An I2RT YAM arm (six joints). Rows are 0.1 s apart.
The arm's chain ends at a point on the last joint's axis. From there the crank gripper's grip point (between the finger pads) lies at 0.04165 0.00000 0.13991 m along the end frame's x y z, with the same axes.
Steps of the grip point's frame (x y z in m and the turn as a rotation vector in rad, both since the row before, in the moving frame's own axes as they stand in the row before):
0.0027, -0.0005, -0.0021, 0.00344, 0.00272, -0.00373
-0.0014, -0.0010, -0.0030, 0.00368, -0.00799, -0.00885
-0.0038, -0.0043, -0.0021, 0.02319, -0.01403, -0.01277
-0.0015, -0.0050, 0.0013, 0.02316, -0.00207, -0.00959
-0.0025, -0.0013, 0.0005, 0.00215, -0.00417, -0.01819
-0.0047, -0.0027, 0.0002, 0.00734, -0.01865, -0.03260
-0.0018, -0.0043, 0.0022, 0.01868, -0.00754, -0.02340
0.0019, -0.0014, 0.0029, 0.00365, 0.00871, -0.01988
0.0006, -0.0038, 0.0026, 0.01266, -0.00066, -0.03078
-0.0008, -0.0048, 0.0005, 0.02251, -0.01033, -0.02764
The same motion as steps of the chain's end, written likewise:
0.0023, 0.0001, -0.0020, 0.00344, 0.00272, -0.00373
-0.0003, -0.0001, -0.0033, 0.00368, -0.00799, -0.00885
-0.0018, -0.0005, -0.0026, 0.02319, -0.01403, -0.01277
-0.0012, -0.0014, 0.0013, 0.02316, -0.00207, -0.00959
-0.0019, -0.0002, 0.0003, 0.00215, -0.00417, -0.01819
-0.0020, -0.0004, -0.0005, 0.00734, -0.01865, -0.03260
-0.0007, -0.0007, 0.0019, 0.01868, -0.00754, -0.02340
0.0007, 0.0000, 0.0033, 0.00365, 0.00871, -0.01988
0.0007, -0.0007, 0.0026, 0.01266, -0.00066, -0.03078
0.0007, -0.0005, 0.0001, 0.02251, -0.01033, -0.02764

